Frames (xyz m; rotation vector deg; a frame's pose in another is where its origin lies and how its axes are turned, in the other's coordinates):
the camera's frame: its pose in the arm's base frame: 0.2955 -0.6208 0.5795 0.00 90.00 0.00
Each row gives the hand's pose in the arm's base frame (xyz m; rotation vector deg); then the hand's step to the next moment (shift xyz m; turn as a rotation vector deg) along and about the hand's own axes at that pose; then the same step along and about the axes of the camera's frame.
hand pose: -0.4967 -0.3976 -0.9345 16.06 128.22 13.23
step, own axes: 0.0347 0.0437 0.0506 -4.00 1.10 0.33
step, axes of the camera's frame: 0.0458 0.0551 0.0233 -3.03 -0.04 2.86
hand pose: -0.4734 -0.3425 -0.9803 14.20 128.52 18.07
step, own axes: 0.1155 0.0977 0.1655 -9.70 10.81 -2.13
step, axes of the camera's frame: 0.1559 0.1488 0.0620 -11.65 7.22 5.25
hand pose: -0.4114 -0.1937 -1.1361 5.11 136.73 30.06
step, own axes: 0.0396 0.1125 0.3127 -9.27 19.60 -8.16
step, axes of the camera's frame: 0.1944 0.2194 0.1615 -18.98 13.27 0.40
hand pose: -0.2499 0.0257 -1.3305 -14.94 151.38 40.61
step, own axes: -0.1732 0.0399 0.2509 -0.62 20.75 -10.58
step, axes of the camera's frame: 0.1100 0.1762 0.2267 -17.82 12.35 -8.54
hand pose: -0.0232 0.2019 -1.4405 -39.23 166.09 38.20
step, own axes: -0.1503 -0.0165 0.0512 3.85 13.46 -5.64
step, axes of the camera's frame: 0.0252 0.0699 0.1413 -9.68 6.82 -9.36
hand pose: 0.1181 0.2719 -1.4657 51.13 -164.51 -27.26
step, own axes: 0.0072 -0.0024 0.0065 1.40 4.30 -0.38
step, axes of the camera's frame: 0.0069 -0.0042 -0.0058 -1.75 2.46 -3.39
